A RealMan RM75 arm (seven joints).
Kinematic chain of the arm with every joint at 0, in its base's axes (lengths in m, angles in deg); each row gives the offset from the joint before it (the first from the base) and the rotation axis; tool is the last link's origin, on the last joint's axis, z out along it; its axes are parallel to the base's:
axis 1: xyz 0 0 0.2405 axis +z
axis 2: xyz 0 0 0 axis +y
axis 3: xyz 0 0 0.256 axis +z
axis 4: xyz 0 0 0 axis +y
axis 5: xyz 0 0 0.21 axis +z
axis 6: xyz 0 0 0 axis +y
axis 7: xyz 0 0 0.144 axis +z
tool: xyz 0 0 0
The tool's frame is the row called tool.
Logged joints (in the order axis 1, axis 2, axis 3, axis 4, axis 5, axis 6, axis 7), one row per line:
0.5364 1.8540 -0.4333 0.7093 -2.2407 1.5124 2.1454
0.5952 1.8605 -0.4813 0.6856 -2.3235 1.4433 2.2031
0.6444 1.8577 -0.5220 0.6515 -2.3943 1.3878 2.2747
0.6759 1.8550 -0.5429 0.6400 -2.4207 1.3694 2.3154
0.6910 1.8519 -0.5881 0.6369 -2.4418 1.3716 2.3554
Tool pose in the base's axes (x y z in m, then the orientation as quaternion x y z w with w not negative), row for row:
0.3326 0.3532 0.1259 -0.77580 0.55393 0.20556 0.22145
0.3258 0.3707 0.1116 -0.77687 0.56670 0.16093 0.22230
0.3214 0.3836 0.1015 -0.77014 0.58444 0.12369 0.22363
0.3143 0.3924 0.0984 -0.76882 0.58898 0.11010 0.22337
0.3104 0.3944 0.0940 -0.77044 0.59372 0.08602 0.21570
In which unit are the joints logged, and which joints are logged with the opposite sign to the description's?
The joints are logged in radians. Opposite sign: axis 4, axis 6.
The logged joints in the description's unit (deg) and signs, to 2 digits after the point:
30.73 106.23 -24.83 -40.64 -128.38 -86.65 122.92
34.10 106.60 -27.58 -39.28 -133.13 -82.69 126.23
36.92 106.44 -29.91 -37.33 -137.18 -79.52 130.33
38.73 106.28 -31.11 -36.67 -138.70 -78.46 132.66
39.59 106.11 -33.70 -36.49 -139.90 -78.59 134.95

